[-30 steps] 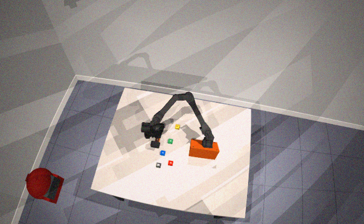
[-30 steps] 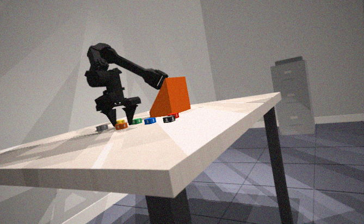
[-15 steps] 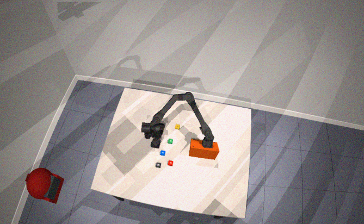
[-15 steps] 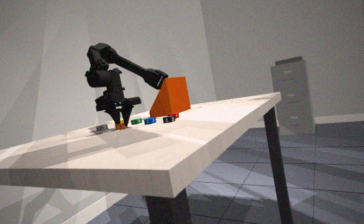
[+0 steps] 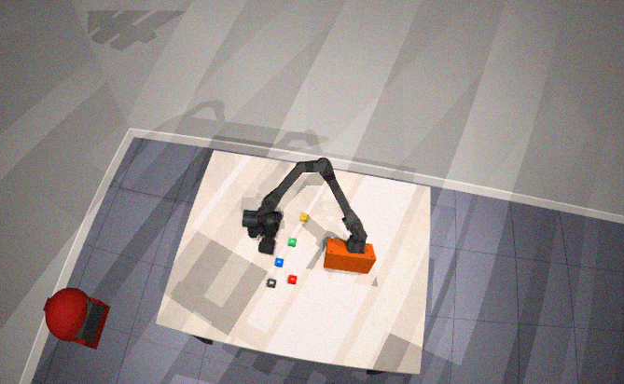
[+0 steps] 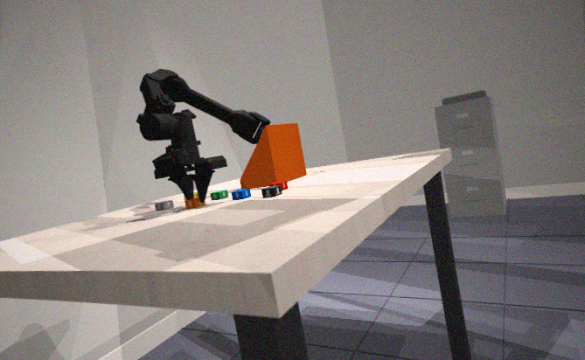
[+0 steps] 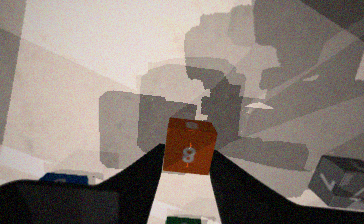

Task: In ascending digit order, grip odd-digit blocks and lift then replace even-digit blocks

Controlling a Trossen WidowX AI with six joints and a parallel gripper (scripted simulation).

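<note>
Right now the orange block is 1 cm ahead of my gripper tip. The rest, counted from my gripper tip: green block 9 cm behind; then blue block 10 cm to the left, 4 cm behind; then grey block 12 cm to the right, 3 cm behind.
</note>
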